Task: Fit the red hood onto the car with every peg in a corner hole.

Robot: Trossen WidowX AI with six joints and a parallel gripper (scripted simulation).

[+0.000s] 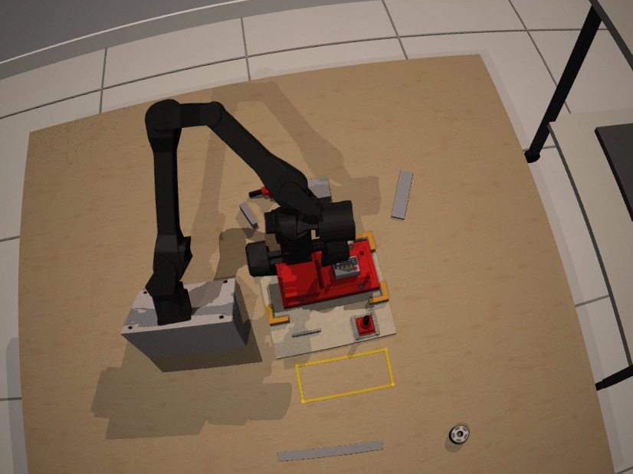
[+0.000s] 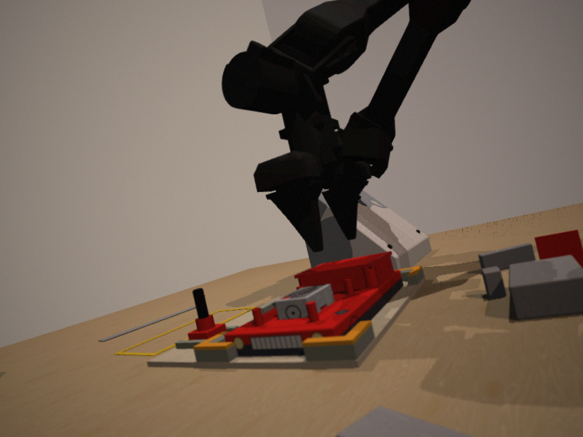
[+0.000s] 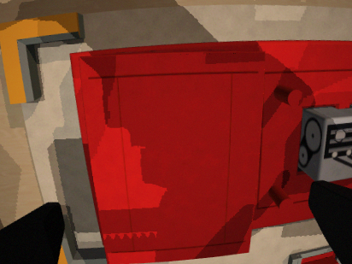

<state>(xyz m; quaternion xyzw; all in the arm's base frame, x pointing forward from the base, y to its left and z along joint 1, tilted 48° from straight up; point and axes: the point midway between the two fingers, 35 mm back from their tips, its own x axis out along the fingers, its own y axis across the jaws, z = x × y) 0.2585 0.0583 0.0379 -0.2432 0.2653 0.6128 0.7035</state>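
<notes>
The red hood is 3 cm below my gripper tip. The rest, counted from my gripper tip: grey wedge 15 cm to the left, 6 cm below, 4 cm ahead; grey engine block 9 cm ahead, 5 cm below; grey strip 38 cm to the right, 7 cm below, 4 cm behind.
</notes>
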